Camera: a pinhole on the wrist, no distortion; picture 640 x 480 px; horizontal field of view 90.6 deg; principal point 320.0 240.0 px. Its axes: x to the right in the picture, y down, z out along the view. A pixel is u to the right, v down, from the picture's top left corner.
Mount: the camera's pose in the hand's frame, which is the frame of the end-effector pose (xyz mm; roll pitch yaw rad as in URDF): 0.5 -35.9 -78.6 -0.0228 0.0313 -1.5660
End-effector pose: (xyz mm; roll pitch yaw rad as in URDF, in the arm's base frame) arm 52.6 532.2 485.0 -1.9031 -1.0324 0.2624
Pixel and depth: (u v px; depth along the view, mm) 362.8 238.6 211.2
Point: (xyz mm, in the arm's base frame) -3.5 669.9 501.3
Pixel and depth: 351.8 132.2 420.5
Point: -84.4 862.7 358.2
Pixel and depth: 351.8 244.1 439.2
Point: -11.5 897.8 484.5
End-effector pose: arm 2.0 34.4 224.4 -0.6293 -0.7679 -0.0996
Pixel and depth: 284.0 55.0 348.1
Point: -279.3 218.5 252.5
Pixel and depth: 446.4 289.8 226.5
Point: -105.1 22.2 393.6
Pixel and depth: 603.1 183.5 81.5
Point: -61.2 -49.2 263.9
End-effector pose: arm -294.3 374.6 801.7 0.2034 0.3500 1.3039
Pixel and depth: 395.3 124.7 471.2
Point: -71.1 283.0 1186.7
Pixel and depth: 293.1 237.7 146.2
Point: -248.4 386.3 857.9
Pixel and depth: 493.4 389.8 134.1
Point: -158.2 412.8 804.7
